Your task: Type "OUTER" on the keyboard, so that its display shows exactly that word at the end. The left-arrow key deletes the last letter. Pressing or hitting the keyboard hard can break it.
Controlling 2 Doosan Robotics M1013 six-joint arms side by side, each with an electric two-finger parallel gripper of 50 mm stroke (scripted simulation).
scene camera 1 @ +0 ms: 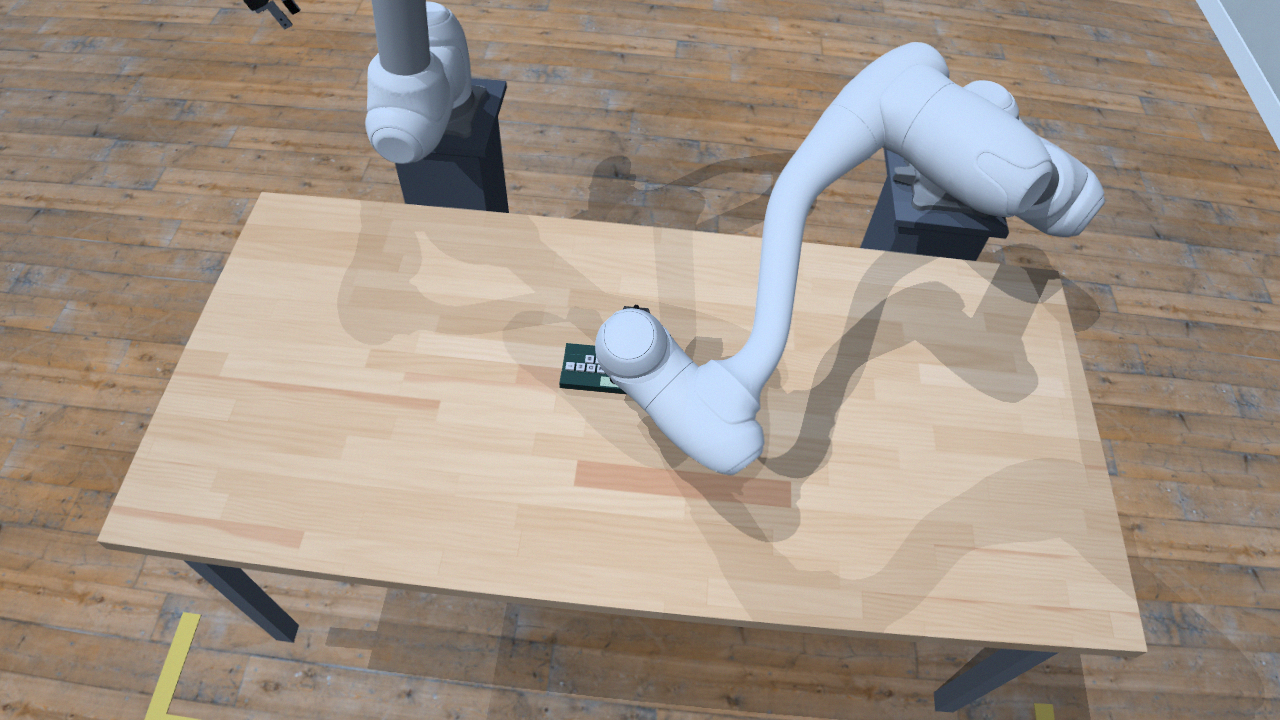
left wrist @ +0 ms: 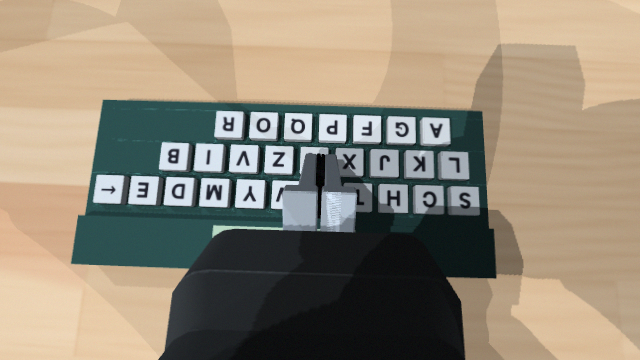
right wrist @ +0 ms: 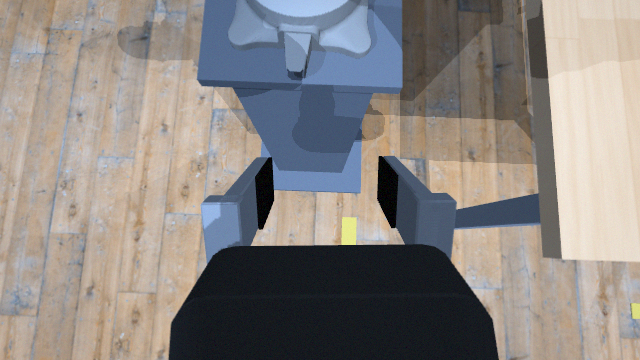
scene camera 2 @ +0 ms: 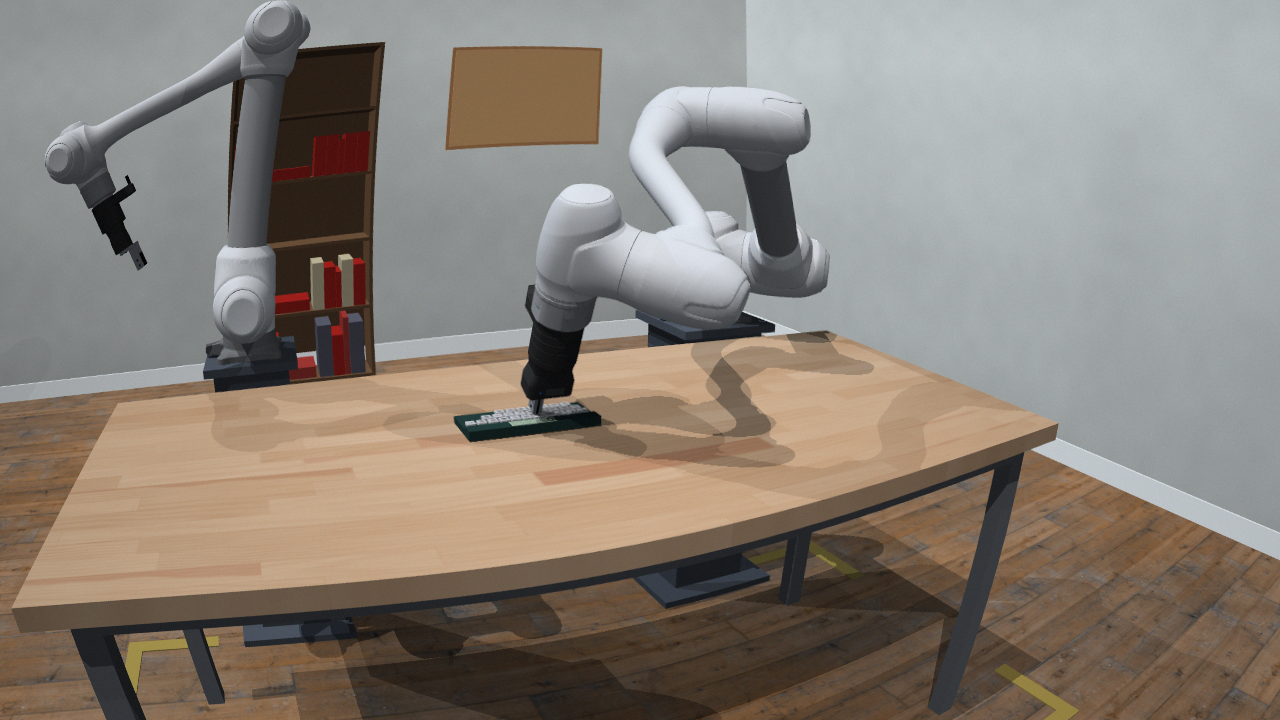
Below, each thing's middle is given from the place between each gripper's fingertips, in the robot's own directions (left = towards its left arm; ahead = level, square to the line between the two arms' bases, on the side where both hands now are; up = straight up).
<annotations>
I see the left-arrow key (left wrist: 110, 189) 12 cm to the right of my left hand (scene camera 2: 534, 409), 2 cm below it and 1 cm ahead of it.
Right now the left-arrow key is 62 cm ahead of my right hand (scene camera 2: 142, 267), 76 cm to the left of it and 25 cm below it.
</annotations>
